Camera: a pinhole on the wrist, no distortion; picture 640 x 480 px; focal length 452.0 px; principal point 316.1 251.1 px. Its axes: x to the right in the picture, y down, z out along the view. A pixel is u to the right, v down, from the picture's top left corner.
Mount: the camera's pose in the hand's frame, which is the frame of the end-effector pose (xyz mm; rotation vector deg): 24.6 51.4 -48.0 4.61 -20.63 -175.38
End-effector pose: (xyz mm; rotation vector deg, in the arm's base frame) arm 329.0 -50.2 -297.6 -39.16 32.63 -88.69
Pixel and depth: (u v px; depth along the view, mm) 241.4 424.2 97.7
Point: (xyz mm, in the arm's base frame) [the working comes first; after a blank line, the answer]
In the camera's frame: -16.1 37.4 97.7

394.9 -88.2 -282.2
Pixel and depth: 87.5 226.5 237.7
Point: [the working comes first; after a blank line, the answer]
In the camera's frame: -120.2 -12.9 237.7

545.1 -183.6 -246.0
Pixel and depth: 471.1 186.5 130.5
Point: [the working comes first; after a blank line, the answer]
In the camera's frame: 44.8 -18.7 130.5

449.3 -27.6 -318.2
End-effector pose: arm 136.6 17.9 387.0 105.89 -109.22 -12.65
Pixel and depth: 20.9 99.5 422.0
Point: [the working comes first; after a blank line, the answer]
In the camera's frame: -275.6 -141.5 422.0

-280.2 -289.5 277.9
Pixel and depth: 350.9 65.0 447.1
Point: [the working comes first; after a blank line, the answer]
In the camera's frame: 34.4 -184.1 447.1

-311.3 17.5 220.3
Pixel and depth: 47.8 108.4 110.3
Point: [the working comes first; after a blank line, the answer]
In the camera's frame: -65.5 -34.8 110.3

11.5 -63.8 407.2
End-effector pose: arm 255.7 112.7 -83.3 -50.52 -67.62 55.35
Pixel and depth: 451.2 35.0 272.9
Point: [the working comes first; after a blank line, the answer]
In the camera's frame: 81.6 -130.5 272.9

34.1 129.3 -297.7
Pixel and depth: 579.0 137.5 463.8
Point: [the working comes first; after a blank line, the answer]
In the camera's frame: 269.8 -116.6 463.8

-167.3 -40.3 -350.1
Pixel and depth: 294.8 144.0 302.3
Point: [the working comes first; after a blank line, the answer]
In the camera's frame: -14.2 -71.6 302.3

4.9 207.4 -216.7
